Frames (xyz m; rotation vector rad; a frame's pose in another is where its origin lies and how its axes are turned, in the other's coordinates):
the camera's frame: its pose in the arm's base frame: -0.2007 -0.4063 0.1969 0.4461 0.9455 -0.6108
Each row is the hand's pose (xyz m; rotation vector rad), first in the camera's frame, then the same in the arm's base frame.
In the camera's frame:
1: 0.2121 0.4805 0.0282 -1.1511 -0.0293 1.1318
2: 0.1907 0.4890 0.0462 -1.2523 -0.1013 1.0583
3: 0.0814 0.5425 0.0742 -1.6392 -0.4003 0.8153
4: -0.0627 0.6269 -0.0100 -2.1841 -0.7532 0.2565
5: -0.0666 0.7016 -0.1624 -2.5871 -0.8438 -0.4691
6: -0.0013 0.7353 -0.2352 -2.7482 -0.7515 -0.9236
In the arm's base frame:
1: 0.2263 -0.1248 0.0740 -0.1215 0.7181 0.9428
2: 0.2334 -0.1231 0.1023 -0.2532 0.6930 0.9131
3: 0.2377 -0.0687 0.2146 -0.7454 0.5350 0.8444
4: 0.1784 0.0861 0.3013 -1.5021 0.3571 0.6541
5: 0.1328 0.2344 0.2325 -2.1848 0.3396 0.3849
6: 0.1393 0.2846 0.1423 -2.5420 0.4139 0.2159

